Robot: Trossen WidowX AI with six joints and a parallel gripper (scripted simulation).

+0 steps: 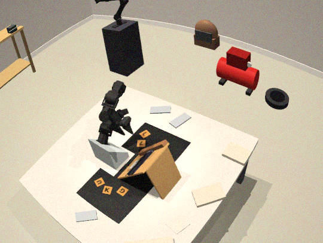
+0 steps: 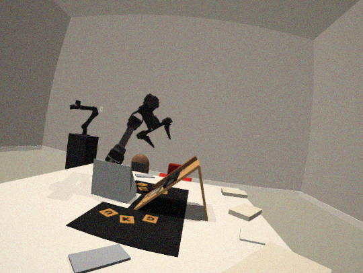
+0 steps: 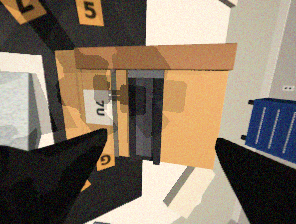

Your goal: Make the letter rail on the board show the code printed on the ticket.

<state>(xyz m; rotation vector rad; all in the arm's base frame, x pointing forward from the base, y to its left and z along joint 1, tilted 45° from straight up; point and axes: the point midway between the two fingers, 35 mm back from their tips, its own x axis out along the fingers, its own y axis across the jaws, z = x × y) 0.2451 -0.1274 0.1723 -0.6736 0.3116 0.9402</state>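
Now: the 7 tile 310 mm below my gripper tip, 180 mm to the left of it and 120 mm behind it. Also, from my gripper tip: white ticket 230 mm below, 20 mm to the right, 10 mm ahead; black mat 310 mm below, 60 mm behind, 30 mm to the right; g tile 310 mm below, 200 mm to the right, 40 mm ahead.
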